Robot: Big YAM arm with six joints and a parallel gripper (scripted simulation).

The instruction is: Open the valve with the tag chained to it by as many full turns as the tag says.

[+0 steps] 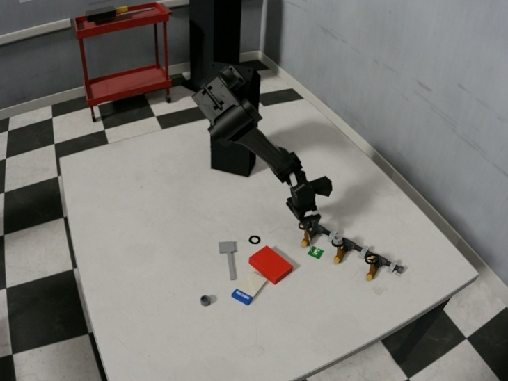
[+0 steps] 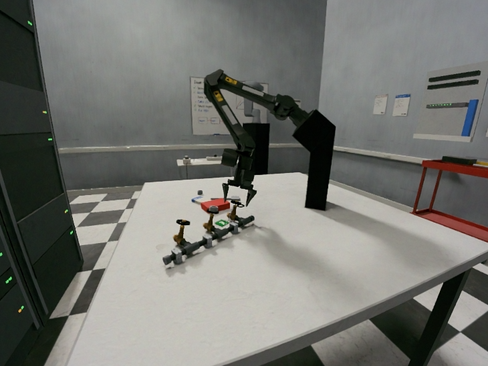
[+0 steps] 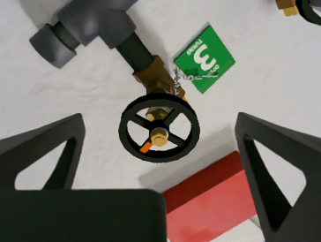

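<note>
My hand is 7 cm short of the green tag, 2 cm to the left of it and 8 cm above it. The rest, counted from my hand: grey t-shaped tool (13 cm behind, 23 cm to the right, 8 cm below); card (1 cm ahead, 28 cm to the right, 7 cm below); red box (16 cm to the right, 7 cm below).
</note>
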